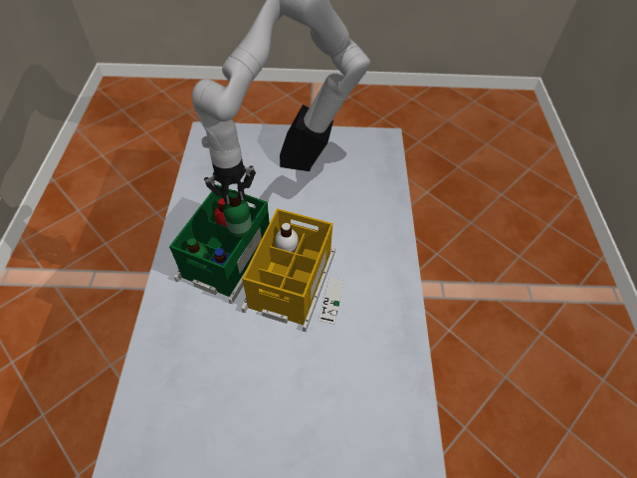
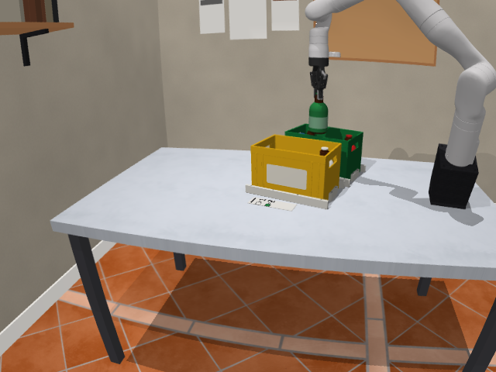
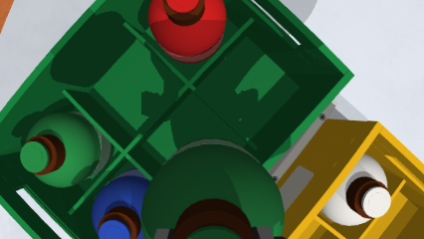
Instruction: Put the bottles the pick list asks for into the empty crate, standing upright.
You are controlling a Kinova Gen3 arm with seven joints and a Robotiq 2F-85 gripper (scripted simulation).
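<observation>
The yellow crate lies 50 mm ahead of my hand, 160 mm to the left of it and 250 mm below it. Round my hand: green crate 20 mm behind, 70 mm to the right, 250 mm below; then blue-label bottle 70 mm ahead, 50 mm to the right, 250 mm below; then white-label bottle 40 mm behind, 130 mm to the left, 250 mm below.
</observation>
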